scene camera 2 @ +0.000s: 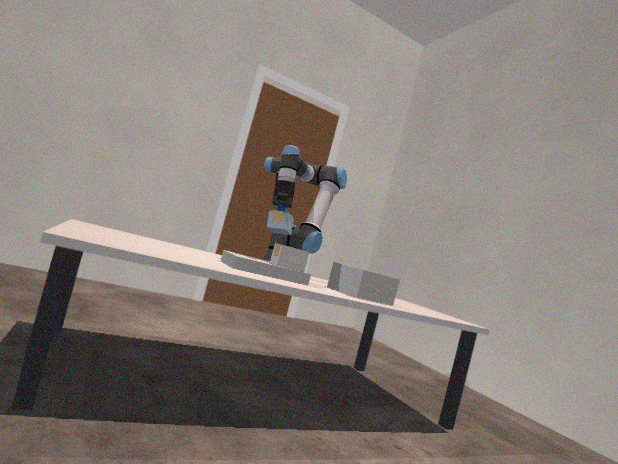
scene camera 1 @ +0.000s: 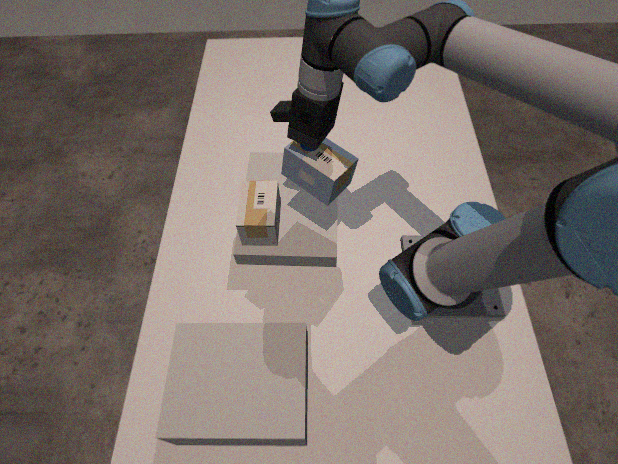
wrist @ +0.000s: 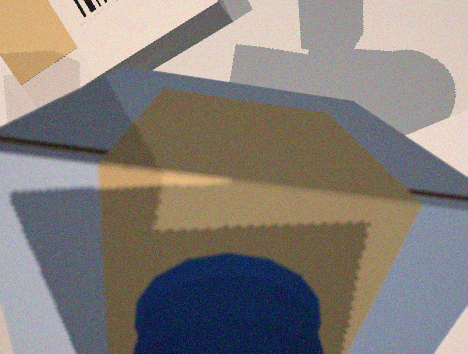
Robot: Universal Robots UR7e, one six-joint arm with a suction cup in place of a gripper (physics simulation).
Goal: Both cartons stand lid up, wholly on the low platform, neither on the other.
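Frame: origin at the arm's base, x ahead, y left, z up, level; millimetres.
Where they show: end effector, tool point: [scene camera 2: 280, 215] [scene camera 1: 307, 149] [wrist: 229, 274].
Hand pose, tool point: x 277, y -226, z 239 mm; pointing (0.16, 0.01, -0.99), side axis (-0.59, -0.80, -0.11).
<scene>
Things, the pixels of their top centre, and the offset from my tool point. Level surfaces: height alone.
- blue-grey carton, middle of its top: [scene camera 1: 318, 149] [scene camera 2: 283, 212] 21 mm up, 18 mm back, 23 mm left
- low platform, middle of its top: [wrist: 255, 42] [scene camera 1: 289, 200] [scene camera 2: 266, 261] 208 mm down, 47 mm ahead, 37 mm right
- white carton, middle of its top: [scene camera 1: 257, 202] [scene camera 2: 292, 247] 122 mm down, 122 mm ahead, 21 mm left
- taller grey block, middle of its top: [scene camera 1: 235, 376] [scene camera 2: 365, 270] 136 mm down, 199 mm ahead, 390 mm left
- white table, its level: 256 mm down
A blue-grey carton [scene camera 1: 306, 179] [scene camera 2: 279, 223] [wrist: 250, 145] hangs from my suction gripper [scene camera 1: 310, 147] [scene camera 2: 281, 208] [wrist: 227, 305], lid up and turned at an angle to the low platform [scene camera 1: 305, 249] [scene camera 2: 250, 265]. The gripper's suction cup is against its taped top. In scene camera 2 there is a gap between this carton and the platform. A white carton [scene camera 1: 261, 212] [scene camera 2: 293, 258] [wrist: 37, 30] with tan tape and a barcode label stands lid up on the low platform, near its left edge in scene camera 1. The held carton hides part of the wrist view.
A taller grey block [scene camera 1: 235, 380] [scene camera 2: 365, 283] stands on the white table [scene camera 1: 225, 85] [scene camera 2: 135, 242], nearer the camera in scene camera 1. The arm's base is right of the low platform there. The arm's shadow crosses the table and the platform.
</scene>
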